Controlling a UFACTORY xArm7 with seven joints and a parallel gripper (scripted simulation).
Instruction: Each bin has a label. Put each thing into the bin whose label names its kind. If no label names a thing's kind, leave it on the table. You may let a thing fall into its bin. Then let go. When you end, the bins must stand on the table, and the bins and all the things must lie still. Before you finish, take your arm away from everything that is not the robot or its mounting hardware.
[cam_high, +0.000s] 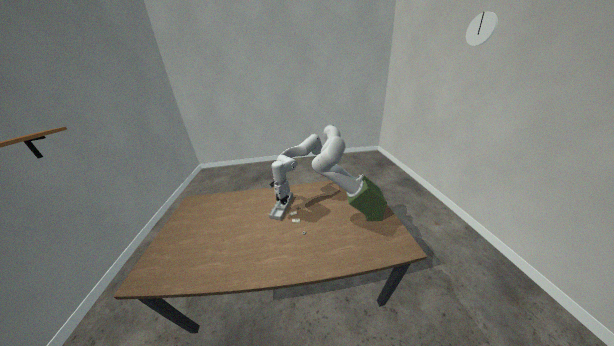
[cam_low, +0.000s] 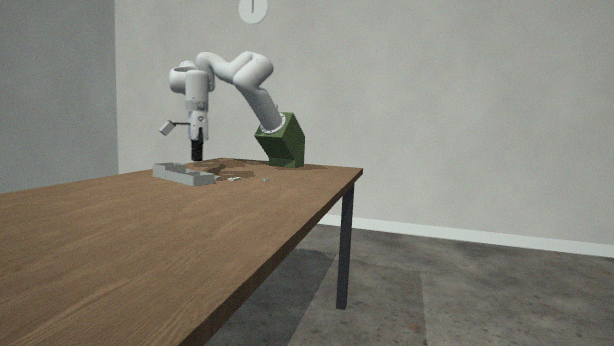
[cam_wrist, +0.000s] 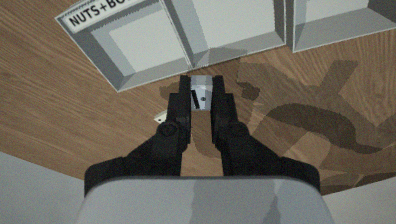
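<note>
My hand is 60 mm past the white ring-shaped part, 240 mm to the right of it and 80 mm above it. Also, from my hand: white domino 40 mm behind, 50 mm to the left, 80 mm below; then cream domino 40 mm behind, 120 mm to the left, 80 mm below; then black cylindrical battery 40 mm behind, 110 mm to the right, 80 mm below.
</note>
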